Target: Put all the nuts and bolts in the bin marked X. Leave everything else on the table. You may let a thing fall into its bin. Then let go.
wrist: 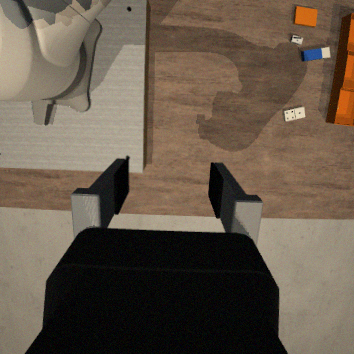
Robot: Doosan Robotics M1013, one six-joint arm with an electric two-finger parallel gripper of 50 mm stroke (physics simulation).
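Frame: origin at the arm's base, x right, y ahead, z up, level; metres.
Seen in the pictures: gripper, between the fingertips: (168, 177); arm's base, origin of its link: (52, 60).
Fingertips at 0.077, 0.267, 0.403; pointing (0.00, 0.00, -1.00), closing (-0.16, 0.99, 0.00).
Offsets run from my fingertips to a thing's top centre, as dx, dy, dz. "spot": to the spot under its first point.
My gripper (168, 177) is open and empty, and hangs above the wooden table near its front edge. Part of an orange bin row @[spot: -0.143, +0.358, -0.471] (332, 95) shows at the right edge of the view, well to the right of the fingers. Its markings are outside the view, so the X does not show. The insides of its compartments show in part. No nut or bolt can be made out on the visible part of the table.
A domino @[-0.079, +0.279, -0.476] (294, 114), a blue and white block @[-0.225, +0.290, -0.470] (315, 54), a small white piece with a dark slot @[-0.243, +0.235, -0.472] (297, 39) and an orange block @[-0.300, +0.243, -0.473] (306, 16) lie left of the bins. The robot's pale base (35, 60) stands on a grey plate (120, 135) at upper left.
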